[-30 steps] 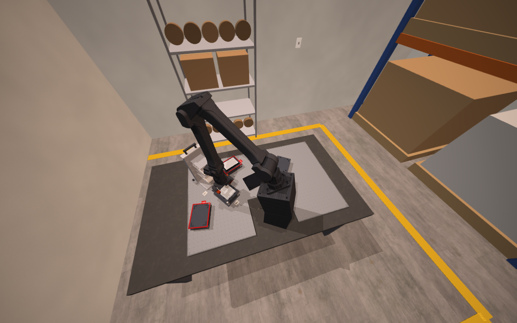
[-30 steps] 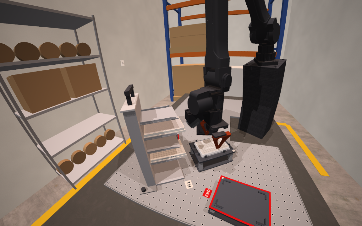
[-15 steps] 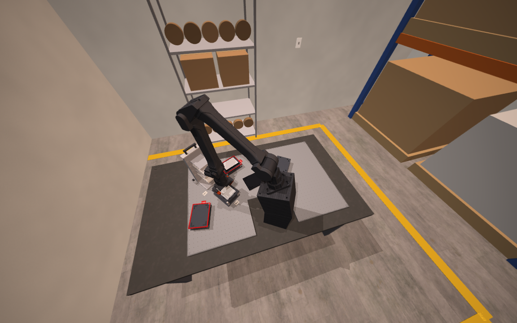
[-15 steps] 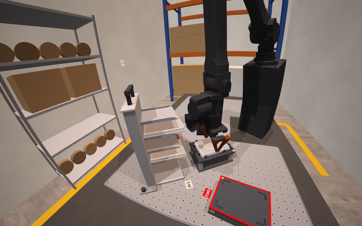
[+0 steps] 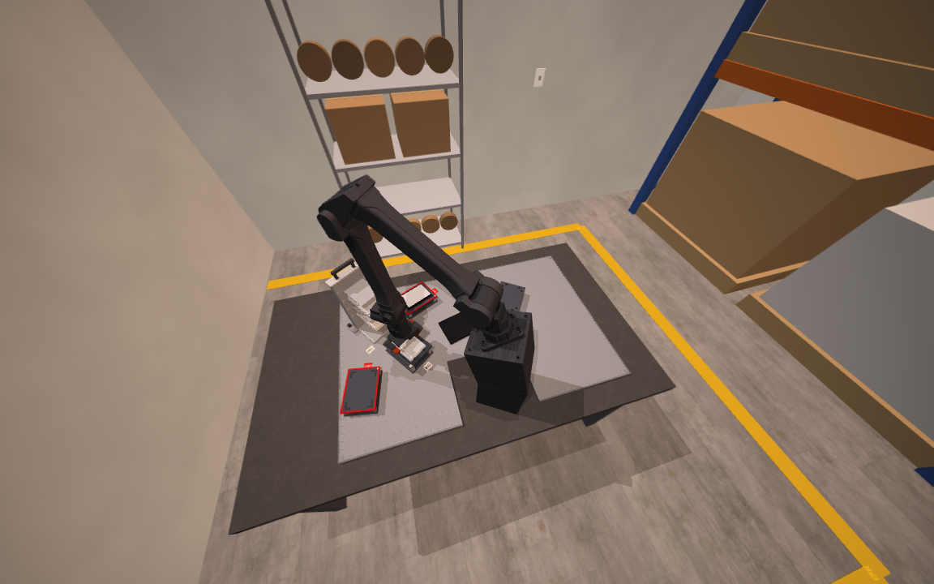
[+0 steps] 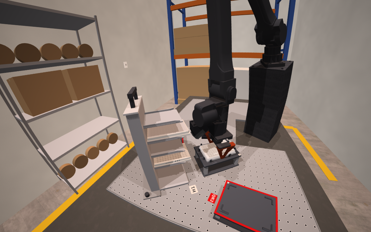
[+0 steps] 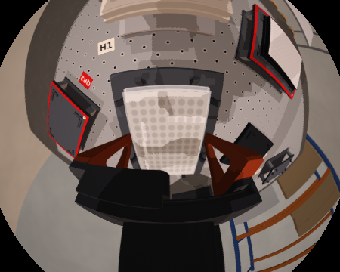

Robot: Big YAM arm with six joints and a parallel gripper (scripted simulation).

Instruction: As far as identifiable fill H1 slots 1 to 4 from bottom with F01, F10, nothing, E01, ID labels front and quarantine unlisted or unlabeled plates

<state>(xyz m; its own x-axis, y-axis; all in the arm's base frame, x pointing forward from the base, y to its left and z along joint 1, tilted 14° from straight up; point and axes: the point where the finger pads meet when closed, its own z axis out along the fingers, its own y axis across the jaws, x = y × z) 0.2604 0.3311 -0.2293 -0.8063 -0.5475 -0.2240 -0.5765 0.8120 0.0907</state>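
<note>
The dark regrip nest lies 1 cm below my hand. From my hand the other things lie so: H1 deck label (5 cm ahead, 16 cm to the left, 7 cm below); then flat black nest (6 cm ahead, 24 cm to the right, 6 cm below); then quarantine nest QR2 (12 cm behind, 19 cm to the left, 3 cm below).
</note>
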